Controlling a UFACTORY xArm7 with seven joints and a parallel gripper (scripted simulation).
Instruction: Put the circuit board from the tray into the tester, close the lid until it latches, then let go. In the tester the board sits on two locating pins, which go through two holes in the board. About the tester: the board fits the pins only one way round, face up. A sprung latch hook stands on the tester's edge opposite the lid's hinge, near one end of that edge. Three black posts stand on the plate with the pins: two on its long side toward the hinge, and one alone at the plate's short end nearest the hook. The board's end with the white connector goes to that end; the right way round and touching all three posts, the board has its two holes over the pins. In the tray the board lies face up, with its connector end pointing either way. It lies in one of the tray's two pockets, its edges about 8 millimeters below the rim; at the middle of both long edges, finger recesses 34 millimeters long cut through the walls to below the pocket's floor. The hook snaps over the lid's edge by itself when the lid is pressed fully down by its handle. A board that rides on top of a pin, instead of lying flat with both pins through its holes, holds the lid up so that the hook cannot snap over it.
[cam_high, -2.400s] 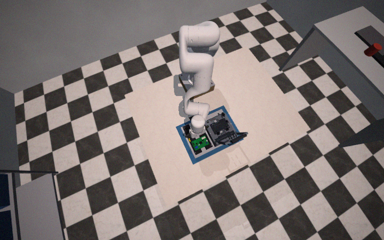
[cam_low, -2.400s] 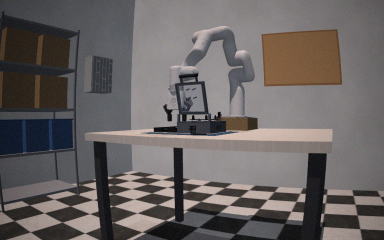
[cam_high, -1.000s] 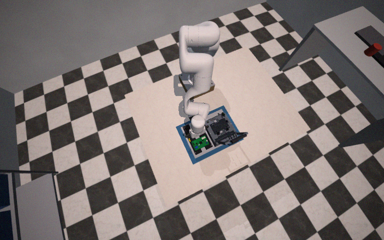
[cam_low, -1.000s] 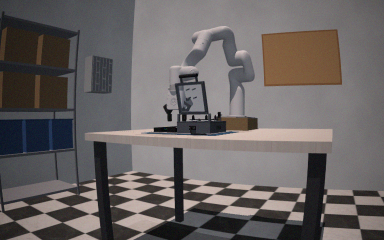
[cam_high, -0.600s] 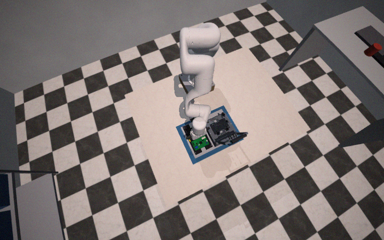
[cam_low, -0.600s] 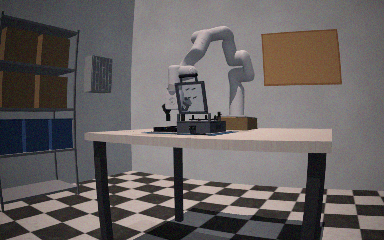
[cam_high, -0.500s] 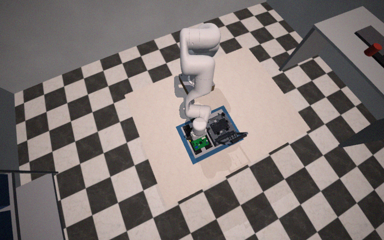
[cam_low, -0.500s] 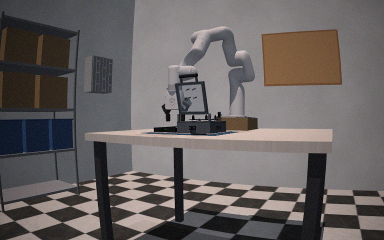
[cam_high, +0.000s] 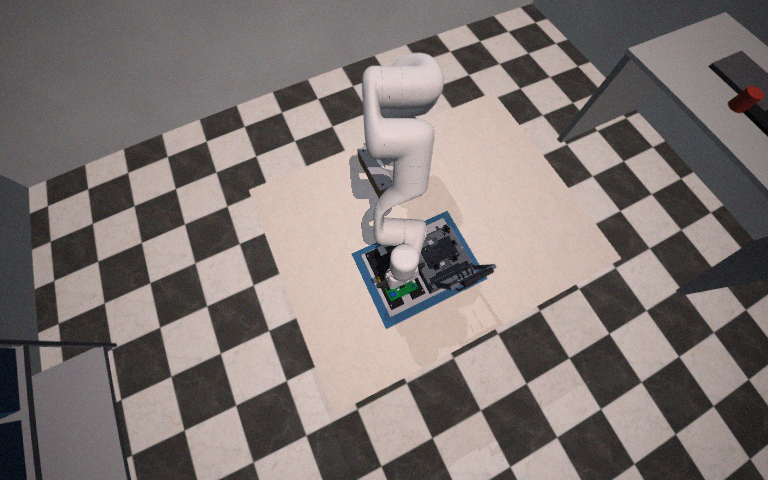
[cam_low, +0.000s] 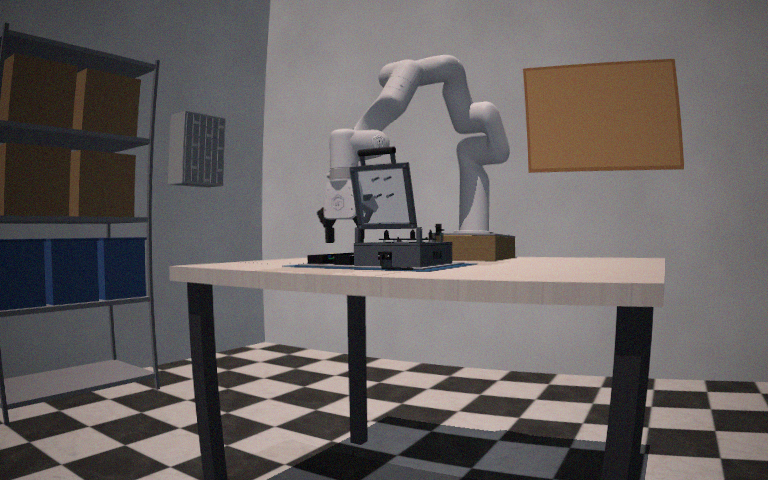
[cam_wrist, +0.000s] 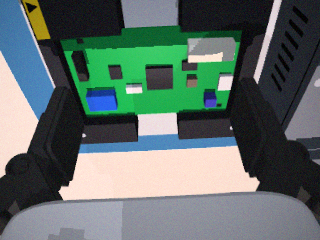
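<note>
Right now the green circuit board is 1 cm ahead of my hand and 5 cm below it. From my hand the other things lie so: tester lid: 12 cm ahead, 16 cm to the left, 12 cm above; latch hook: 6 cm behind, 24 cm to the left, 2 cm above.
</note>
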